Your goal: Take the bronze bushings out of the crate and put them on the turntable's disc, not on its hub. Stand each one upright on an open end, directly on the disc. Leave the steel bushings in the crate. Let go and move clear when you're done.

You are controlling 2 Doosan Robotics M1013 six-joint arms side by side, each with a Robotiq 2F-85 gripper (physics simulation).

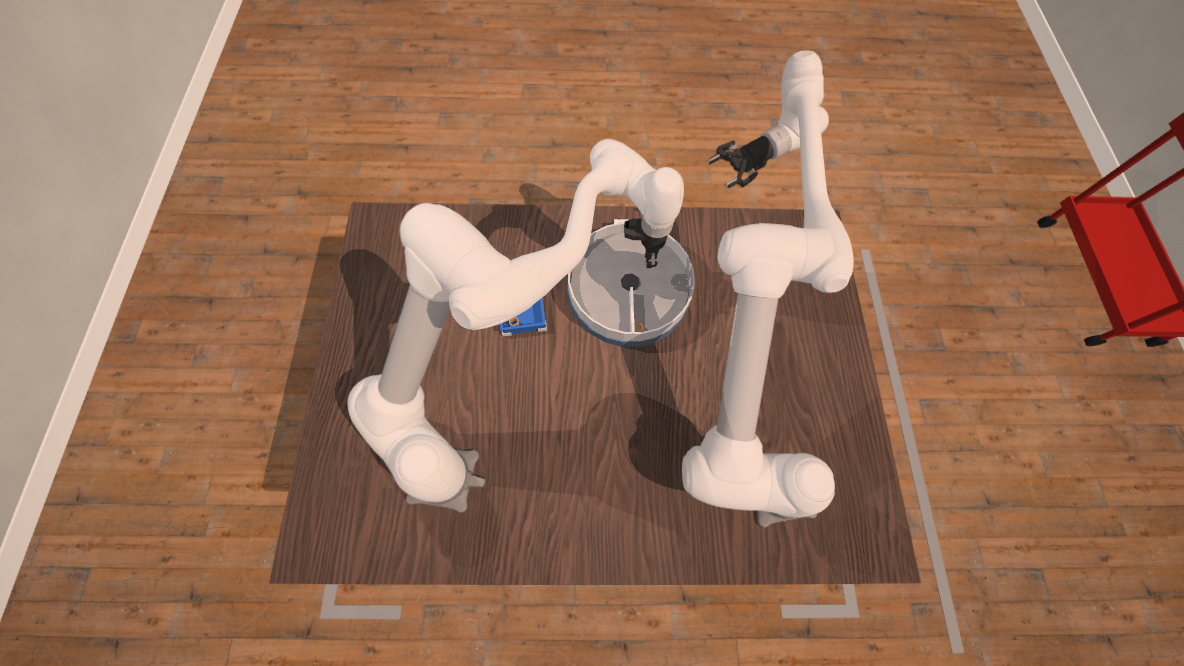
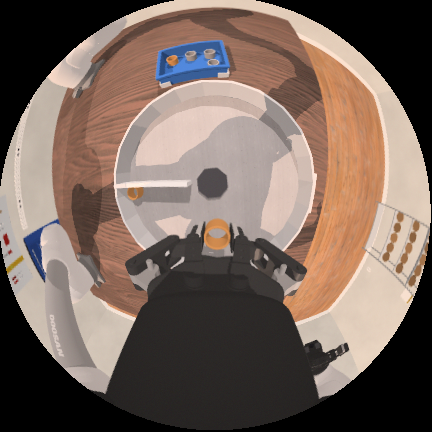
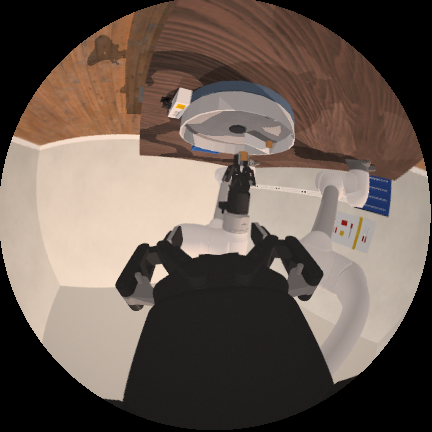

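Note:
My left gripper [image 1: 651,261] [image 2: 216,228] [image 3: 241,153] is shut on a bronze bushing [image 2: 210,246] [image 3: 244,155] and holds it above the turntable's disc [image 1: 596,277] [image 2: 250,145], beside the dark hub [image 1: 630,281] [image 2: 212,183] [image 3: 237,129]. Another bronze bushing [image 1: 638,327] [image 2: 135,193] [image 3: 269,144] is on the disc near the wall, close beside the white bar. The blue crate [image 1: 543,315] [image 2: 192,77] holds one bronze bushing [image 1: 514,321] [image 2: 172,60] and three steel bushings [image 2: 190,56] [image 2: 209,53] [image 2: 213,62]. My right gripper [image 1: 727,169] is open and empty, beyond the table's far edge.
A raised pale wall [image 1: 690,296] [image 2: 121,145] [image 3: 220,144] rings the disc. A white bar [image 1: 631,308] [image 2: 155,184] runs from this wall toward the hub. My left arm passes above the crate. A red cart [image 1: 1127,263] stands on the floor at the right.

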